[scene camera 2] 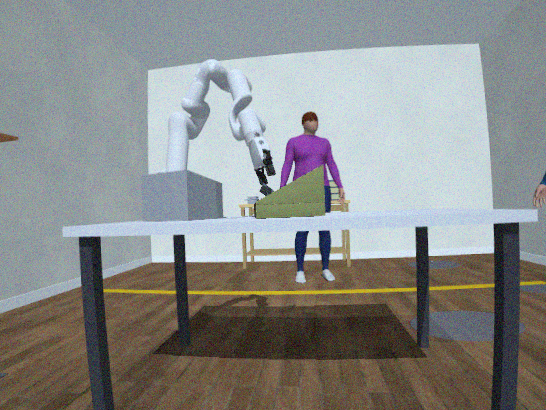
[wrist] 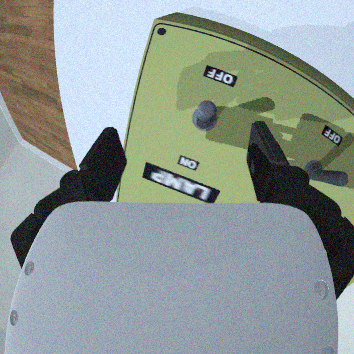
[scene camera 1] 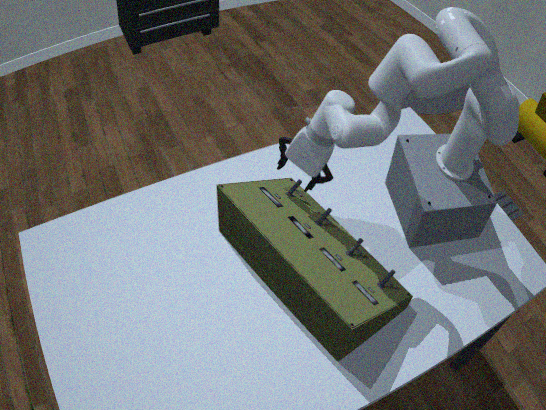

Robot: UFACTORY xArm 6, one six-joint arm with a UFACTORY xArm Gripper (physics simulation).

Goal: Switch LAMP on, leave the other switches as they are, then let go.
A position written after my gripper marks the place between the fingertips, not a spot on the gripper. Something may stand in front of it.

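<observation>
Scene camera 1 gives me my gripper [scene camera 1: 293,178] as well as a sloped switch box [scene camera 1: 337,295]. In scene camera 2 I see my gripper [scene camera 2: 268,180] again, and the box [scene camera 2: 305,196] is there with it. The wrist view, too, shows me both the gripper [wrist: 183,140] and the box [wrist: 187,59].
</observation>
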